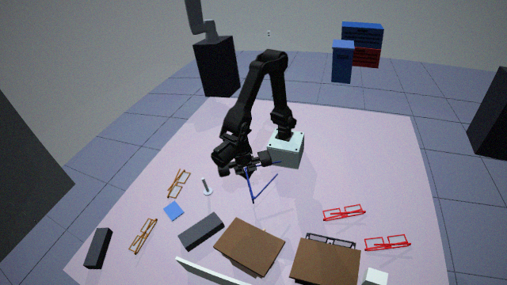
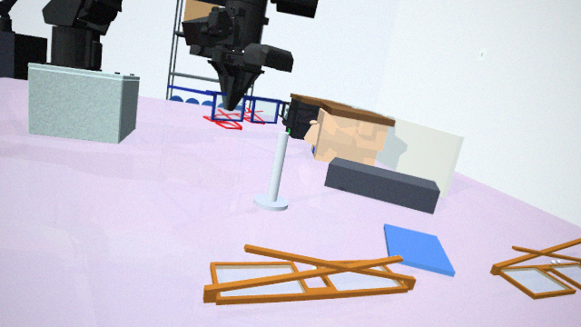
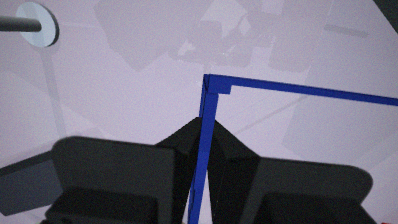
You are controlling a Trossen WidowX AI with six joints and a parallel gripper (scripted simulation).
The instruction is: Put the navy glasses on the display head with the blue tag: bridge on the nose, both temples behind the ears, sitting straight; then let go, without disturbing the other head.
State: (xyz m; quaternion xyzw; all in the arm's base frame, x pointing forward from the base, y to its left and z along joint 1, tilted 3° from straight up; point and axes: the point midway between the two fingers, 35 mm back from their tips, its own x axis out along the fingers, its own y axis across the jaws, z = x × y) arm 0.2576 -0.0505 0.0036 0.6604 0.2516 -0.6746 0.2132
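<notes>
My gripper tip is 16 cm to the left of the white post, 7 cm short of it and 6 cm above it. Round my gripper tip: white panel 35 cm ahead, 26 cm to the left, 3 cm below; blue tag 24 cm to the right, 21 cm ahead, 8 cm below; display head 22 cm ahead, 14 cm to the left, 2 cm below.
</notes>
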